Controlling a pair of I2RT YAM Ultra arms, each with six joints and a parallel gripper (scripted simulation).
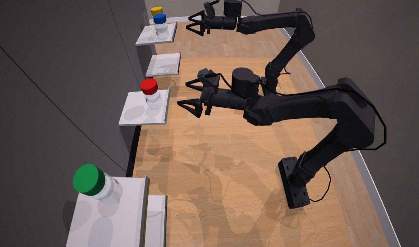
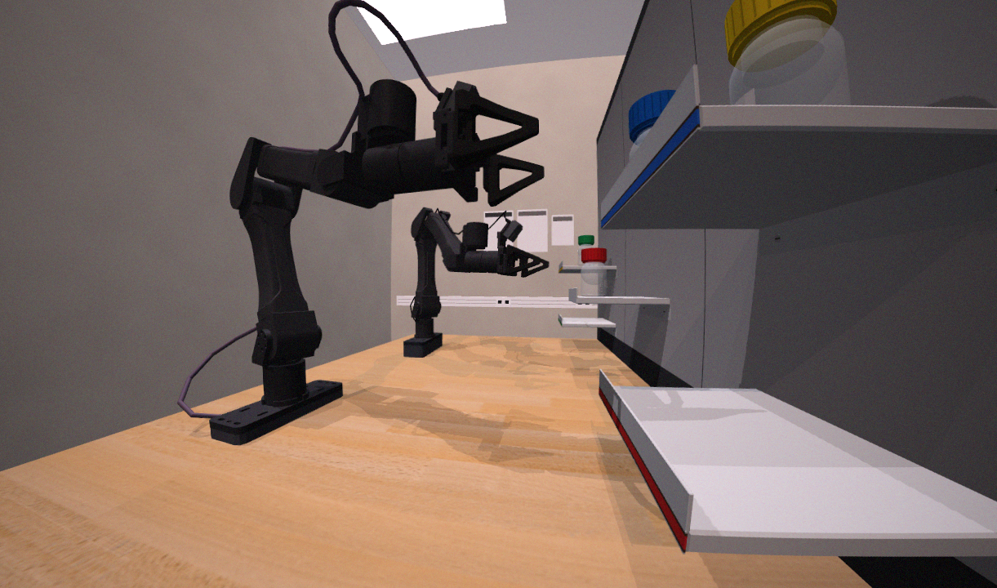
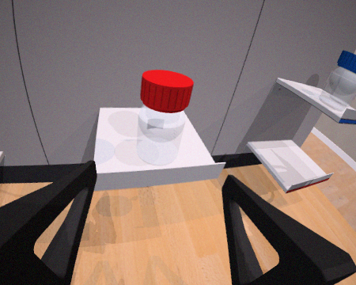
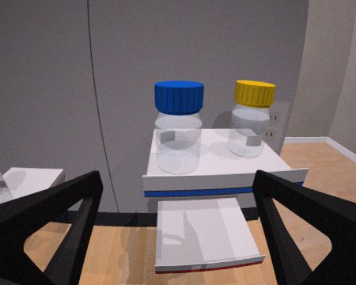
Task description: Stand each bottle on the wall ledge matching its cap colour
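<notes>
My right gripper is now 340 mm to the right of the red-capped bottle, 110 mm short of it and 110 mm above it. Round my right hand: yellow-capped bottle 160 mm ahead, 110 mm to the right, 20 mm below; then grey wall 350 mm to the left, 250 mm ahead, 90 mm above; then blue-capped bottle 130 mm ahead, 20 mm below.
</notes>
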